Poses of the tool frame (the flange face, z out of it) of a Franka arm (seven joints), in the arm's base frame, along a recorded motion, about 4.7 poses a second.
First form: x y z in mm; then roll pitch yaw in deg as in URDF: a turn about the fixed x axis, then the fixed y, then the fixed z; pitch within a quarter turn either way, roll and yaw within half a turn.
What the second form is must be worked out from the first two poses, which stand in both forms.
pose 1, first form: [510.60, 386.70, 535.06, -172.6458, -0.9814, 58.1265]
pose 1, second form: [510.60, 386.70, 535.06, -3.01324, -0.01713, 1.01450]
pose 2, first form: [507.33, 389.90, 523.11, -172.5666, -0.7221, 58.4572]
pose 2, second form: [507.33, 389.90, 523.11, -3.01186, -0.01260, 1.02027]
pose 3, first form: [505.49, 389.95, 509.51, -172.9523, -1.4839, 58.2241]
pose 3, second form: [505.49, 389.95, 509.51, -3.01859, -0.02590, 1.01620]
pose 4, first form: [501.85, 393.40, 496.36, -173.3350, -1.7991, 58.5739]
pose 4, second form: [501.85, 393.40, 496.36, -3.02527, -0.03140, 1.02231]
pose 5, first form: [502.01, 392.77, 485.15, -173.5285, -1.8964, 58.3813]
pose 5, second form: [502.01, 392.77, 485.15, -3.02864, -0.03310, 1.01895]
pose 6, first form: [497.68, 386.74, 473.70, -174.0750, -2.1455, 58.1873]
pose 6, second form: [497.68, 386.74, 473.70, -3.03818, -0.03745, 1.01556]
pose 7, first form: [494.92, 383.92, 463.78, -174.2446, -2.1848, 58.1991]
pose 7, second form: [494.92, 383.92, 463.78, -3.04114, -0.03813, 1.01577]
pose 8, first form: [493.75, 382.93, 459.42, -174.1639, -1.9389, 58.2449]
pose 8, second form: [493.75, 382.93, 459.42, -3.03973, -0.03384, 1.01657]
